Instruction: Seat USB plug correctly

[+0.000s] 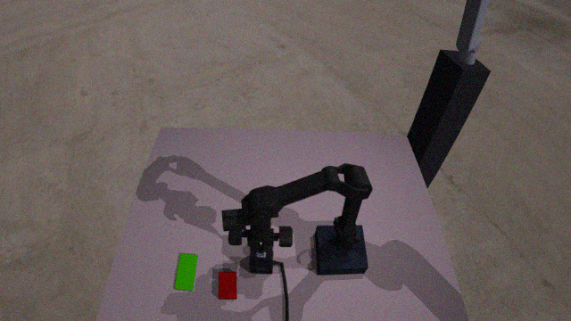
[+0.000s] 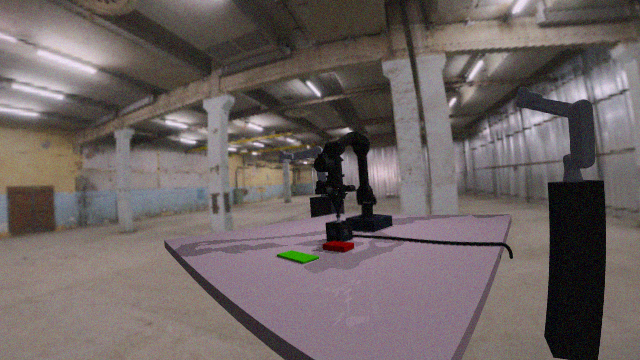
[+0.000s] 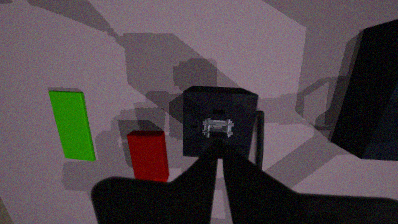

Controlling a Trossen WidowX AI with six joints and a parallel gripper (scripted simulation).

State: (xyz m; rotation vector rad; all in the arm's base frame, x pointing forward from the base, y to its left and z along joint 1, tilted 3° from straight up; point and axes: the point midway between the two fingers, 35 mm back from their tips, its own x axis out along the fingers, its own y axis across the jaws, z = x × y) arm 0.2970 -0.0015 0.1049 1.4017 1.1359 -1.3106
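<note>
Right now the dark USB plug is 20 mm below my gripper tip. The rest, counted from my gripper tip: metal-rimmed socket: 50 mm below; red pad: 130 mm ahead, 110 mm below, 70 mm to the left; green pad: 270 mm ahead, 120 mm below.
</note>
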